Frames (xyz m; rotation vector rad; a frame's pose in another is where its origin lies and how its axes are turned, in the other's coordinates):
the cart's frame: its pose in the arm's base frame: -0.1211 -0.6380 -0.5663 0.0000 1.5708 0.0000
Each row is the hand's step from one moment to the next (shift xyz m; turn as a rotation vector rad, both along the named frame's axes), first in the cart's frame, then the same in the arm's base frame.
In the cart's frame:
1: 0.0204 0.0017 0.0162 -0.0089 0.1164 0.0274
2: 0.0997 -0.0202 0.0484 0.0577 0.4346 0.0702
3: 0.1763 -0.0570 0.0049 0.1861 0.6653 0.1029
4: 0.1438 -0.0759 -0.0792 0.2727 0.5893 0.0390
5: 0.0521 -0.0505 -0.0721 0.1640 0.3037 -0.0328
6: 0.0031 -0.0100 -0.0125 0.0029 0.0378 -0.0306
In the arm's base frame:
1: 0.0162 0.0017 -0.0204 0.0274 0.1164 0.0089
2: 0.0484 -0.0202 -0.0997 0.0702 0.4346 -0.0577
3: 0.0049 -0.0570 -0.1763 0.1029 0.6653 -0.1861
4: -0.0792 -0.0759 -0.1438 0.0390 0.5893 -0.2727
5: -0.0721 -0.0505 -0.0521 -0.0328 0.3037 -0.1640
6: -0.0125 -0.0100 -0.0031 -0.0306 0.0378 -0.0029

